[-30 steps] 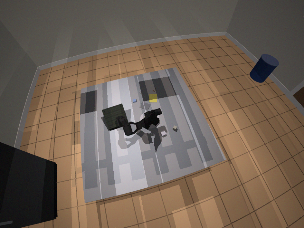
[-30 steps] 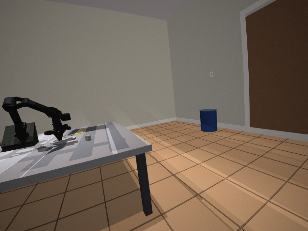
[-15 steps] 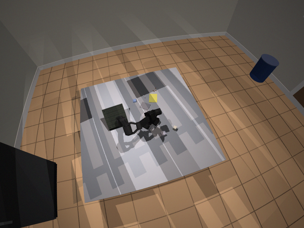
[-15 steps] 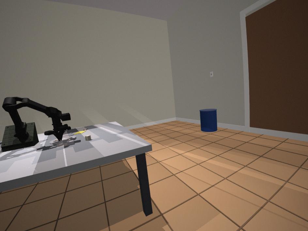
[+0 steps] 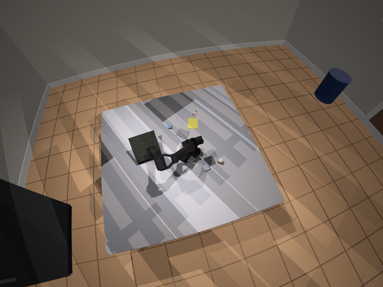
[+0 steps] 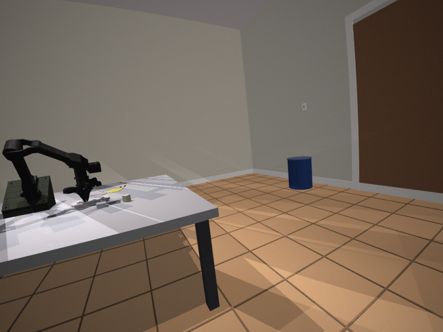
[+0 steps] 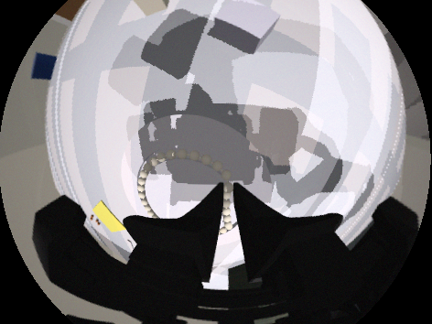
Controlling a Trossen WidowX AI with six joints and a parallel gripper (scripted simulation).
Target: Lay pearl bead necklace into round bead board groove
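Right now the round bead board is 6 cm to the left of my gripper tip, 2 cm ahead of it and 1 cm below it. Also, from my gripper tip: grey card 24 cm to the left, 3 cm ahead, 2 cm below; then beige cube 21 cm ahead, 13 cm to the right; then white block 14 cm to the right, 8 cm ahead, 1 cm below.
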